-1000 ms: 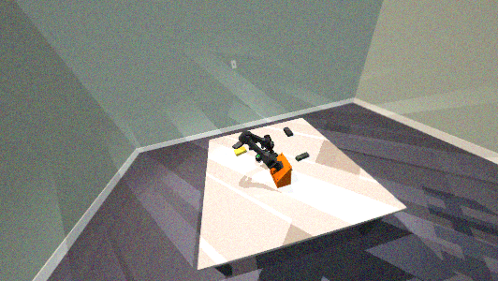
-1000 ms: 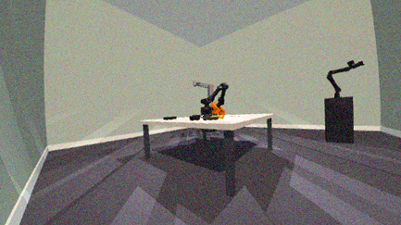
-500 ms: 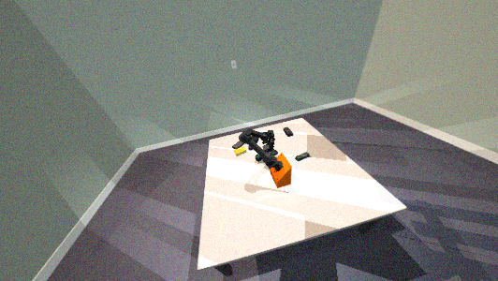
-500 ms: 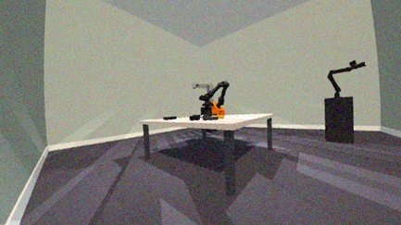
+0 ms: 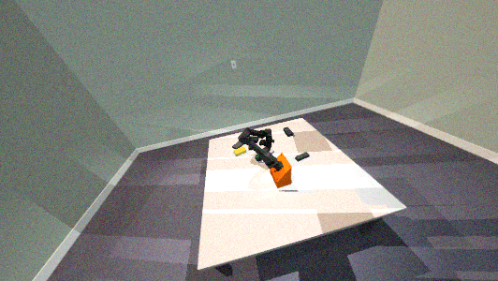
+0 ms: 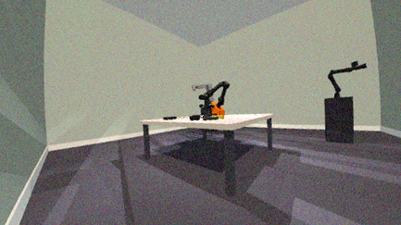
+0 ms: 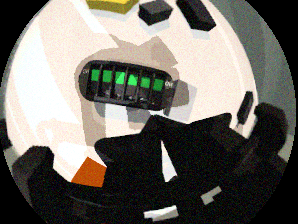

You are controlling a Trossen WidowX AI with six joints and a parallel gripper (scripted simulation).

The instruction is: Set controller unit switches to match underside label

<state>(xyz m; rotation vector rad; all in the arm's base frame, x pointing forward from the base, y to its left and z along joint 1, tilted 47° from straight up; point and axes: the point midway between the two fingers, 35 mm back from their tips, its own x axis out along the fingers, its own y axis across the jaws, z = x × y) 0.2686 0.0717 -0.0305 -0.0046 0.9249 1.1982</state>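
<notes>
Right now my gripper tip is 6 cm short of the grey box, 4 cm to the left of it and 5 cm above it. From my gripper tip the other things lie so: yellow block 16 cm ahead, 27 cm to the left, 5 cm below.
</notes>
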